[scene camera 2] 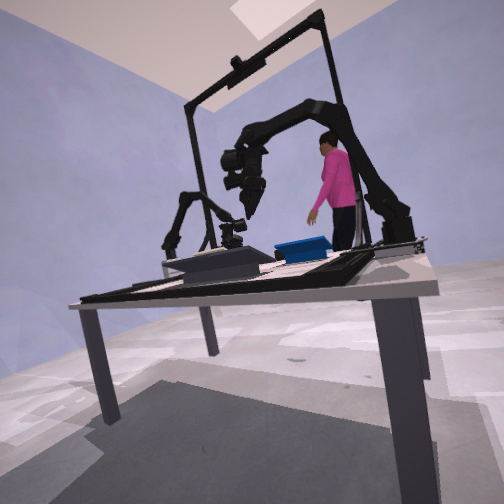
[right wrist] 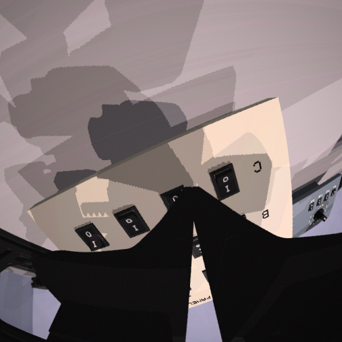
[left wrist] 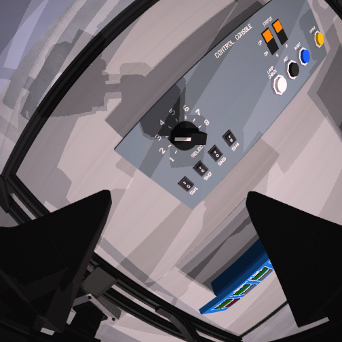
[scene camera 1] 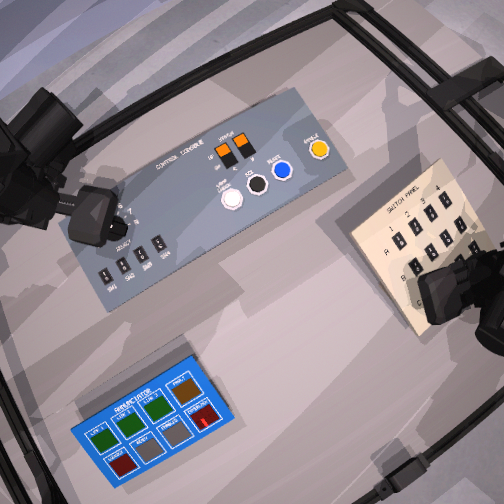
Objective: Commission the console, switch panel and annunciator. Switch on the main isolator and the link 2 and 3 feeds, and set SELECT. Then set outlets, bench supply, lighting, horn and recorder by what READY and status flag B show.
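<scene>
The grey control console point(scene camera 1: 185, 200) point(left wrist: 235, 95) has its SELECT knob point(left wrist: 185, 136) with the white mark toward 3. Status flag A point(scene camera 1: 226, 155) and flag B point(scene camera 1: 244, 145) both show orange in the upper half. On the blue annunciator point(scene camera 1: 199, 372) point(scene camera 2: 305, 253) the line tiles are dark green, READY point(scene camera 1: 148, 449) is grey, and INTERLOCK is red with a brighter streak. My left gripper point(scene camera 1: 95, 216) point(scene camera 2: 249, 214) point(left wrist: 179, 197) is open above the console's knob end. My right gripper point(scene camera 1: 440, 295) point(scene camera 2: 232, 244) point(right wrist: 191, 193) is shut and empty at row C of the cream switch panel point(scene camera 1: 370, 235) point(right wrist: 260, 130), partly hiding its second switch.
The console's rocker switches SW1 point(scene camera 1: 105, 276) point(left wrist: 186, 184) to SW4 point(scene camera 1: 159, 243) point(left wrist: 229, 138) sit beside the knob. White, black, blue and yellow buttons lie toward its other end. Black frame rails border the table. A person in pink point(scene camera 2: 340, 180) stands behind the table in scene camera 2.
</scene>
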